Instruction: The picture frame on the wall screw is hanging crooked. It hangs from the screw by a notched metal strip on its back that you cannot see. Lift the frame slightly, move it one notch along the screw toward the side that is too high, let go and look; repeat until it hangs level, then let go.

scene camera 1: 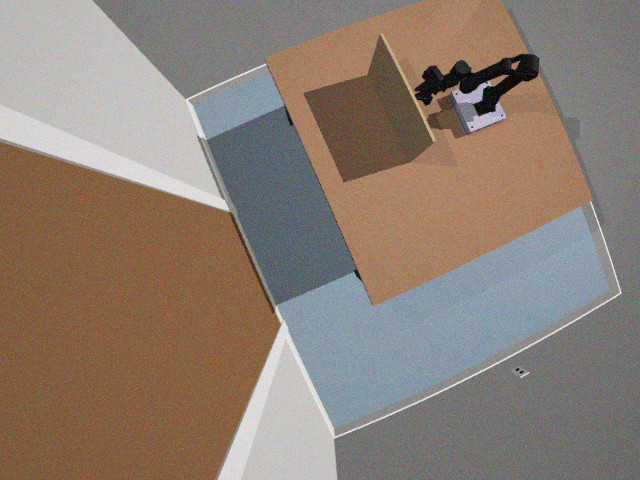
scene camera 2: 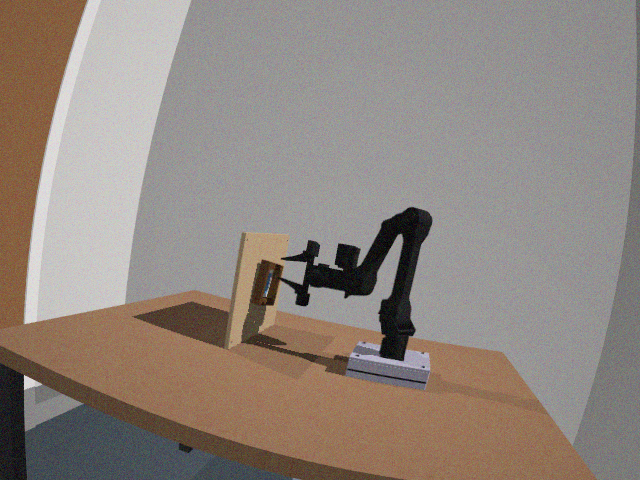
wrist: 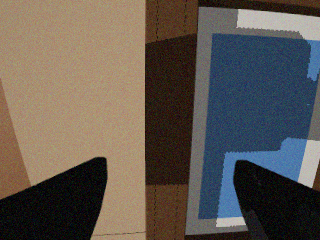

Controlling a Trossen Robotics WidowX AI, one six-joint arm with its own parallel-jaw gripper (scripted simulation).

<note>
In view: the gripper (scene camera 2: 279, 268), a picture frame (scene camera 2: 264, 294) and a wall panel (scene camera 1: 400, 105).
The picture frame is seen too in the wrist view (wrist: 218, 88). The gripper also shows in scene camera 1 (scene camera 1: 412, 94) and in the wrist view (wrist: 171, 169). Scene camera 1 misses the picture frame, which is hidden by the wall panel.
</note>
